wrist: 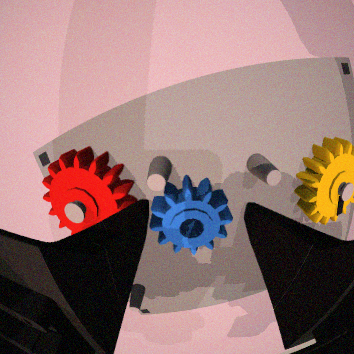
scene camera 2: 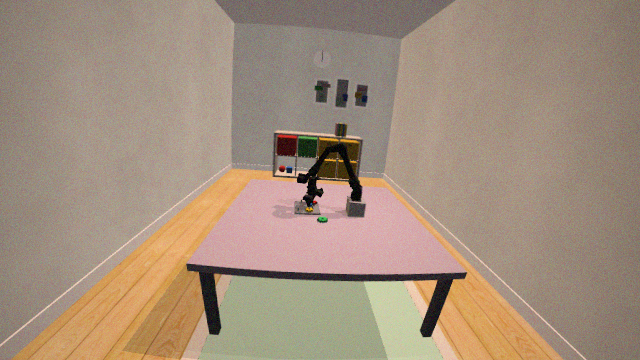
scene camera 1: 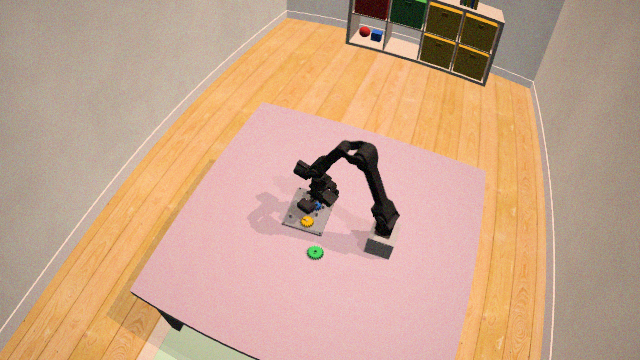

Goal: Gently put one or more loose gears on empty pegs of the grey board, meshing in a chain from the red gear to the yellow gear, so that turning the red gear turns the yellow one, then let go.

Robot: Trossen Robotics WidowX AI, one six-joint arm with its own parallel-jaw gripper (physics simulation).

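Pixels of known places: gripper, fingertip midpoint: [wrist: 198, 208] [scene camera 2: 310, 205] [scene camera 1: 316, 207]; arm's base, origin of the base link: [scene camera 2: 355, 199] [scene camera 1: 384, 230].
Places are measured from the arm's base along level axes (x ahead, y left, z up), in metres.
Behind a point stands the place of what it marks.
The grey board [scene camera 1: 295, 216] @(x 0.364, y 0.017, z -0.098 m) [wrist: 200, 110] @(x 0.256, y -0.049, z -0.098 m) lies on the table. The red gear [wrist: 85, 185] @(x 0.275, y -0.108, z -0.083 m) [scene camera 2: 315, 202] @(x 0.268, y -0.100, z -0.084 m) sits on a peg at one end, the yellow gear [scene camera 1: 307, 221] @(x 0.305, y 0.031, z -0.079 m) [scene camera 2: 309, 210] @(x 0.306, y 0.050, z -0.083 m) [wrist: 327, 185] @(x 0.304, y 0.014, z -0.083 m) on a peg towards the other. The blue gear [scene camera 1: 318, 206] @(x 0.296, y -0.061, z -0.082 m) [wrist: 175, 220] @(x 0.300, y -0.071, z -0.081 m) is between them, apart from both; no peg tip shows clearly in its dark hole. Two bare pegs [wrist: 157, 177] @(x 0.276, y -0.072, z -0.077 m) [wrist: 267, 171] @(x 0.285, y -0.028, z -0.078 m) stand near it. My gripper [scene camera 1: 317, 201] @(x 0.305, y -0.060, z -0.095 m) [scene camera 2: 314, 197] @(x 0.305, y -0.060, z -0.095 m) [wrist: 198, 208] @(x 0.305, y -0.060, z -0.095 m) is partly open, low over the board, its fingers either side of the blue gear, gripping nothing. The green gear [scene camera 1: 310, 252] @(x 0.236, y 0.156, z -0.090 m) [scene camera 2: 320, 220] @(x 0.234, y 0.172, z -0.091 m) lies flat on the table, off the board.
Another peg [wrist: 137, 296] @(x 0.366, y -0.116, z -0.086 m) shows near the board's edge beside the left finger in the wrist view. The arm's grey base block [scene camera 1: 379, 247] @(x -0.008, y 0.057, z -0.040 m) [scene camera 2: 355, 208] @(x 0.005, y 0.057, z -0.044 m) stands on the pink table [scene camera 1: 400, 310] @(x -0.183, y 0.260, z -0.105 m) [scene camera 2: 325, 250] @(x 0.212, y 0.478, z -0.106 m). A shelf unit [scene camera 1: 492, 12] stands on the floor against the far wall.
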